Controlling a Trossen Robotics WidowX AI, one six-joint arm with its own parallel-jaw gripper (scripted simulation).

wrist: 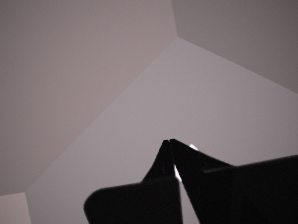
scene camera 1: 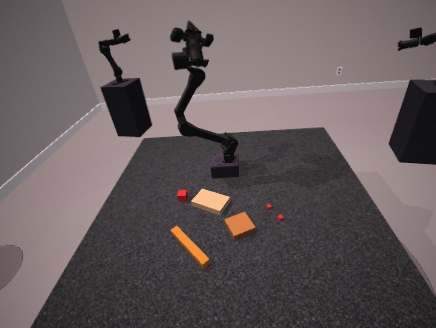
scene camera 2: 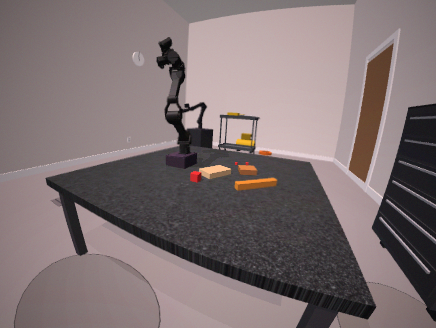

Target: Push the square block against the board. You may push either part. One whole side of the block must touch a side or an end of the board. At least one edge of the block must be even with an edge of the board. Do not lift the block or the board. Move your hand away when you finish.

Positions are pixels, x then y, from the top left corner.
Scene:
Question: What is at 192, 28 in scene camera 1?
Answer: The gripper.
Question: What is the gripper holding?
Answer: Nothing.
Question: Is the gripper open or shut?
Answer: Shut.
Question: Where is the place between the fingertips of the gripper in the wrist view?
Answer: At 169, 144

